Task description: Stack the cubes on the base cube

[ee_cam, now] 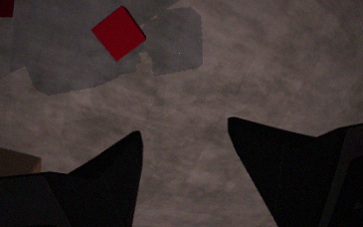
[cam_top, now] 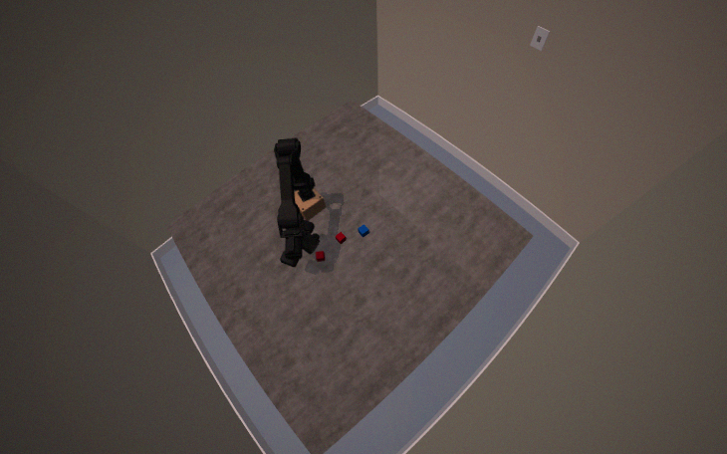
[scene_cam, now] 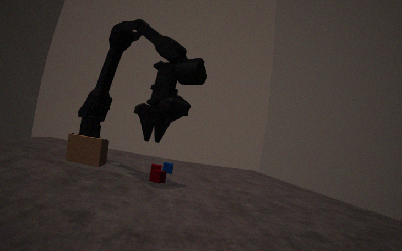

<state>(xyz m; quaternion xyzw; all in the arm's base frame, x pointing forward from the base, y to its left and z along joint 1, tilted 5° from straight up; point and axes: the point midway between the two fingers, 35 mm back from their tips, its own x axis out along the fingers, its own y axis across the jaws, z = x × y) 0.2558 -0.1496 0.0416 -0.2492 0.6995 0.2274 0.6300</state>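
My gripper tip is 28 cm to the right of the blue cube, 9 cm above it and 2 cm short of it.
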